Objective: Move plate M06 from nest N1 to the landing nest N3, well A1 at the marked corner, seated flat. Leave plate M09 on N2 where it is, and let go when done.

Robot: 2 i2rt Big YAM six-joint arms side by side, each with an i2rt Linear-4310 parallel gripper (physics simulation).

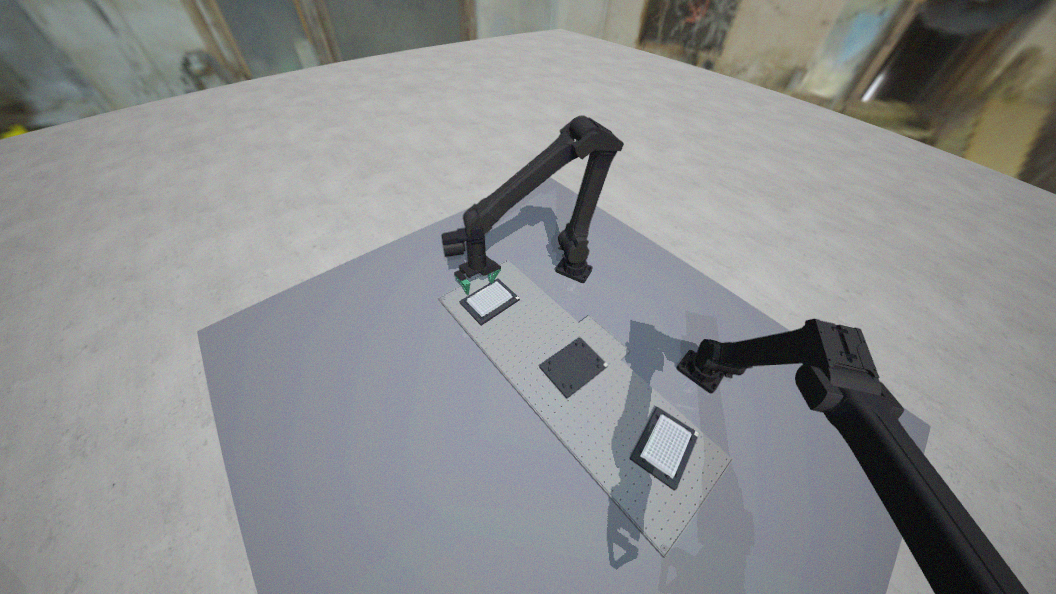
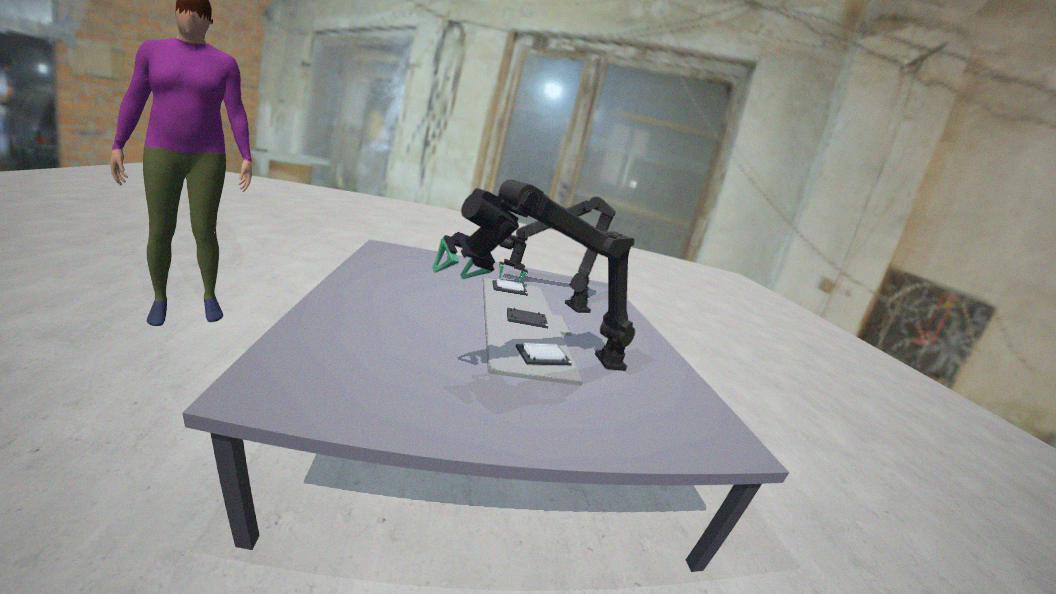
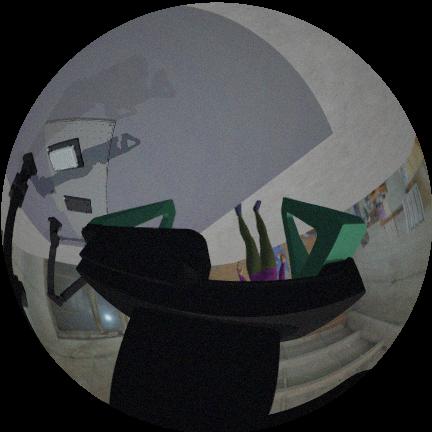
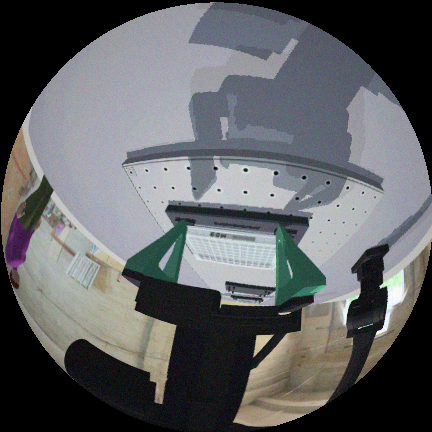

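A white plate [image 1: 489, 299] [image 2: 510, 285] [image 4: 232, 250] sits in a dark nest at the far end of the board; its label is too blurred to tell M06 from M09. Another white plate [image 1: 666, 445] [image 2: 544, 352] [image 3: 64, 157] sits in the nest at the opposite end; its label cannot be read. The middle nest [image 1: 573, 367] [image 2: 527, 317] [image 3: 77, 204] is empty, matching landing nest N3. My right gripper [image 1: 480, 287] [image 2: 511, 279] [image 4: 230, 225] is open, pointing down close above the far plate, its fingers spread across it. My left gripper [image 2: 448, 273] [image 3: 226, 204] is open and empty, raised away from the plates.
The nests stand in a row on a perforated board [image 1: 516, 339] [image 4: 245, 180] on the grey-purple table [image 1: 354, 413] [image 2: 332, 354]. The left arm [image 1: 871, 435] [image 2: 568, 221] reaches high over the table. A person [image 2: 188, 110] stands beyond the table.
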